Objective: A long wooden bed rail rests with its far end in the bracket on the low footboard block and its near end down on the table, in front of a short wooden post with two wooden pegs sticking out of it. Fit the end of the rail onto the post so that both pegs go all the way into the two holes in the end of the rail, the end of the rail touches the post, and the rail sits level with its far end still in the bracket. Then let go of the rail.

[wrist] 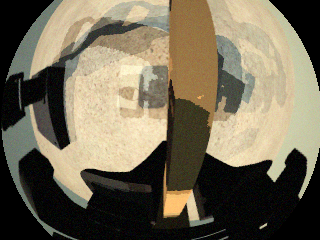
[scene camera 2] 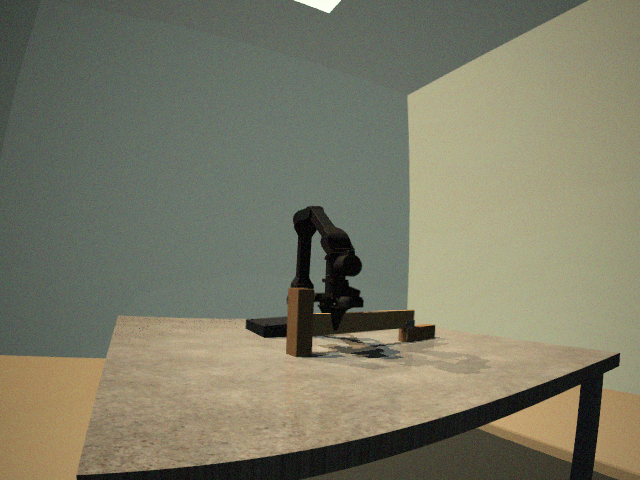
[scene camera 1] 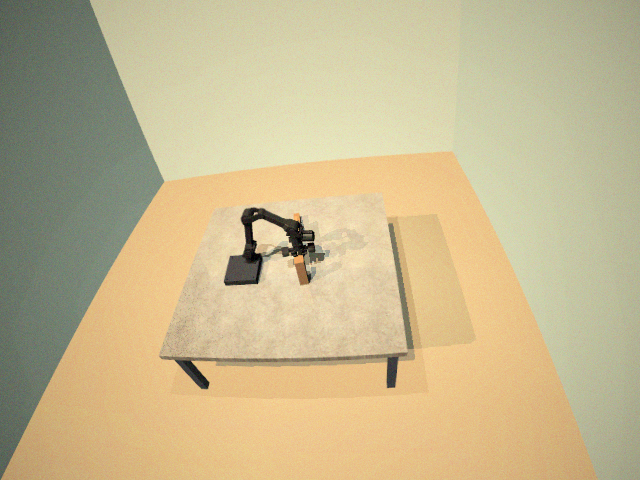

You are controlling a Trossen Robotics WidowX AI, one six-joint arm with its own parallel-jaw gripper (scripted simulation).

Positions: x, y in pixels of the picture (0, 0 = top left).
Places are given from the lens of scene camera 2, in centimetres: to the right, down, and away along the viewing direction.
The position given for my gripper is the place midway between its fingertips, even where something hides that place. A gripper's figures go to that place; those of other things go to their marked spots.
my gripper [scene camera 2: 333, 329]: 4, 26, 105
wooden bed rail [scene camera 2: 352, 322]: 10, 24, 109
wooden post [scene camera 2: 300, 305]: -5, 17, 96
The marked spots on the wooden post and the wooden bed rail are 21 cm apart.
